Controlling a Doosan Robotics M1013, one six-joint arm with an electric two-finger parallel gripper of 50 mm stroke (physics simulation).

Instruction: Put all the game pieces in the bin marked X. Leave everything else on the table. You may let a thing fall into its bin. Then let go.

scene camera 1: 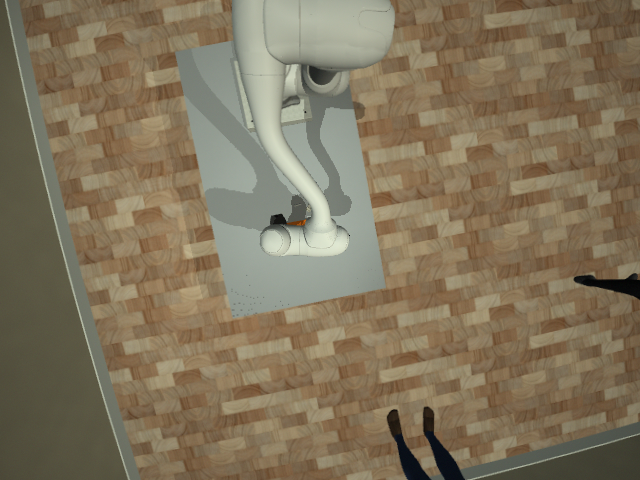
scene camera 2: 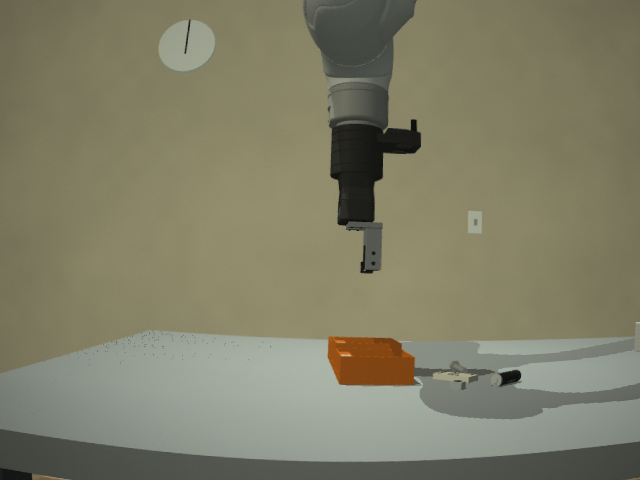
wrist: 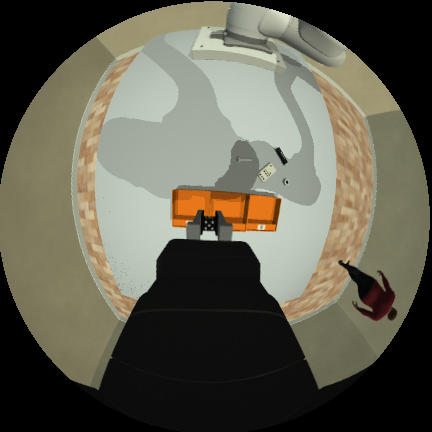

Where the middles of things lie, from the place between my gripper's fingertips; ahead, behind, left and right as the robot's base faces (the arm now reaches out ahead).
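Orange three-part bin (scene camera 2: 355, 360): my gripper 110 mm above it, 20 mm short of it, 40 mm to the right of it.
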